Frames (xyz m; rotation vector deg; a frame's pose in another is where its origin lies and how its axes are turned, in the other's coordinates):
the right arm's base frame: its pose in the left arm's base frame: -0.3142 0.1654 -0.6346 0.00 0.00 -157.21
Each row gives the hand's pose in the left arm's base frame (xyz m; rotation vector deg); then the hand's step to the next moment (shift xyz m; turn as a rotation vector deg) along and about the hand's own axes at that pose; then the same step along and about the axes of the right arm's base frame.
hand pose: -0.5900 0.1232 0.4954 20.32 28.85 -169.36
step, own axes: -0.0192 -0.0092 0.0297 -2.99 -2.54 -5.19
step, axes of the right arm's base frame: -0.0101 0.0041 0.0349 -4.99 -2.66 -3.22
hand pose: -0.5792 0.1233 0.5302 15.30 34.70 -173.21
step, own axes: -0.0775 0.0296 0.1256 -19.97 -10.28 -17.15
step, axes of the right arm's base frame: -0.0250 0.0917 0.1167 -26.21 -6.72 -8.15
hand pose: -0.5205 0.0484 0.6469 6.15 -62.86 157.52
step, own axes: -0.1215 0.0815 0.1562 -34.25 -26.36 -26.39
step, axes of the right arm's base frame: -0.0249 0.2084 0.0421 -48.11 -14.68 -5.88
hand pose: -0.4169 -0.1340 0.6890 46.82 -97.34 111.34
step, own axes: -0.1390 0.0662 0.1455 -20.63 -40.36 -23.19
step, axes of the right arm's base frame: -0.0172 0.1651 -0.1316 -47.21 -13.13 13.83
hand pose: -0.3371 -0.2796 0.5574 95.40 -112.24 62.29
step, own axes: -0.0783 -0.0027 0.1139 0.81 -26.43 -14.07
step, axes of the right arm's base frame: -0.0305 0.0460 -0.1267 -23.76 -0.18 18.24
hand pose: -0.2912 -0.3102 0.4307 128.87 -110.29 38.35
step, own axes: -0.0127 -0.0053 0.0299 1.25 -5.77 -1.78
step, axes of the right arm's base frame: -0.0114 0.0027 -0.0308 -5.04 1.46 3.24
